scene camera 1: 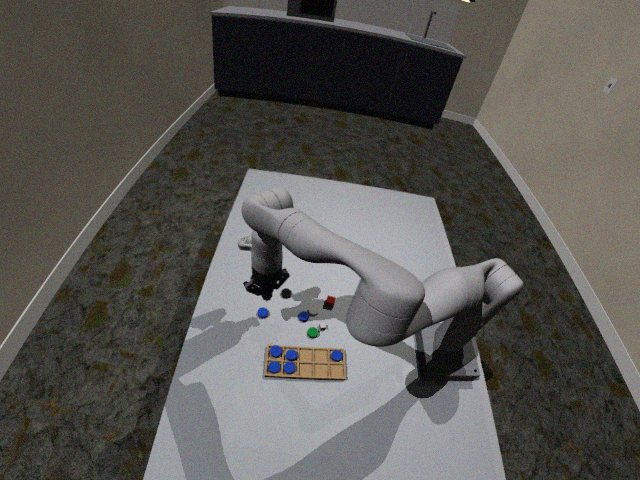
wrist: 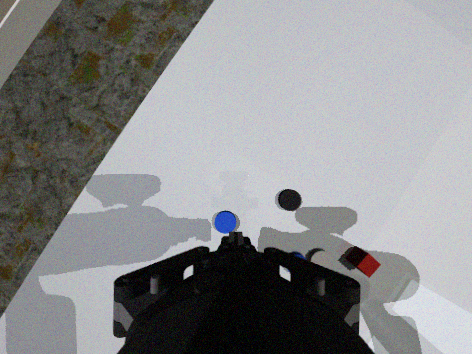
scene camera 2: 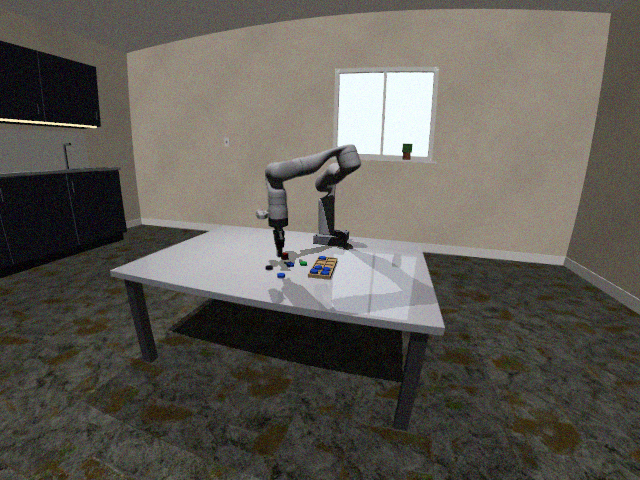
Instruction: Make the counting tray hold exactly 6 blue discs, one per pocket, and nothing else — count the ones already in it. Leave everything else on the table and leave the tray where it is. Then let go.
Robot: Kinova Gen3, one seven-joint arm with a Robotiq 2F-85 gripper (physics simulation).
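The wooden counting tray [scene camera 1: 305, 378] [scene camera 2: 315, 275] holds several blue discs: four in its left pockets [scene camera 1: 282, 360] and one in the top right pocket [scene camera 1: 336, 355]. A loose blue disc [scene camera 1: 263, 312] [scene camera 2: 281, 275] [wrist: 225, 222] lies flat on the table. A second loose blue disc [scene camera 1: 303, 316] [wrist: 297, 254] lies nearer the red cube and is half hidden in the wrist view. My gripper [scene camera 1: 266, 291] [scene camera 2: 279, 251] [wrist: 235, 240] is shut and empty. It points down above the table, with the first loose blue disc just past its fingertips in the wrist view.
A black disc [scene camera 1: 286, 292] [scene camera 2: 269, 267] [wrist: 289, 199], a red cube [scene camera 1: 329, 301] [wrist: 359, 260], a green disc [scene camera 1: 312, 332] [scene camera 2: 303, 263], a grey disc [scene camera 1: 312, 311] and a small white cube [scene camera 1: 323, 326] lie on the table behind the tray. The table's left edge is close.
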